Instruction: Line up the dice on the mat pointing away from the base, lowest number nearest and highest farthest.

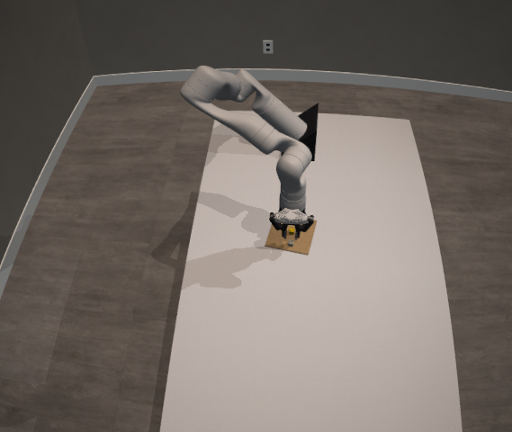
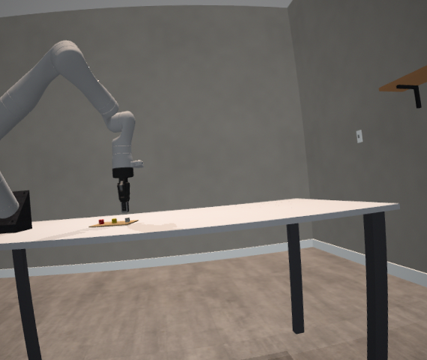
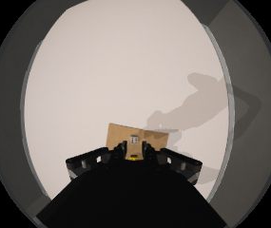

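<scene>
Now: hand 50 mm above the white die. From my hand the other things lie so: yellow die (50 mm below, 40 mm behind, 10 mm to the left); square mat (60 mm below, 40 mm behind, 10 mm to the left); red die (90 mm behind, 50 mm below, 10 mm to the left).
</scene>
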